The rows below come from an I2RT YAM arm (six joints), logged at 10 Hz.
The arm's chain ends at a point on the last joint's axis. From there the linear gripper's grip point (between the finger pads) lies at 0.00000 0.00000 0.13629 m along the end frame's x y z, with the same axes.
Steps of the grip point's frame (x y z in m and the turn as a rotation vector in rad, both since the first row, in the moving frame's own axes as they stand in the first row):
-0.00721 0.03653 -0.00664 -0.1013 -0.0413 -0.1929
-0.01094 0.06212 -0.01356 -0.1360 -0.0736 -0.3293
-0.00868 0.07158 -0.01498 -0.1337 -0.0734 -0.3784
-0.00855 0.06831 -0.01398 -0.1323 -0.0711 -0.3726
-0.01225 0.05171 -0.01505 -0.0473 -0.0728 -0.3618
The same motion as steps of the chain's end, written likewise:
-0.00295 0.02230 -0.00583 -0.1013 -0.0413 -0.1929
-0.00415 0.04236 -0.01195 -0.1360 -0.0736 -0.3293
-0.00235 0.05199 -0.01342 -0.1337 -0.0734 -0.3784
-0.00243 0.04898 -0.01246 -0.1323 -0.0711 -0.3726
-0.00371 0.04364 -0.01454 -0.0473 -0.0728 -0.3618

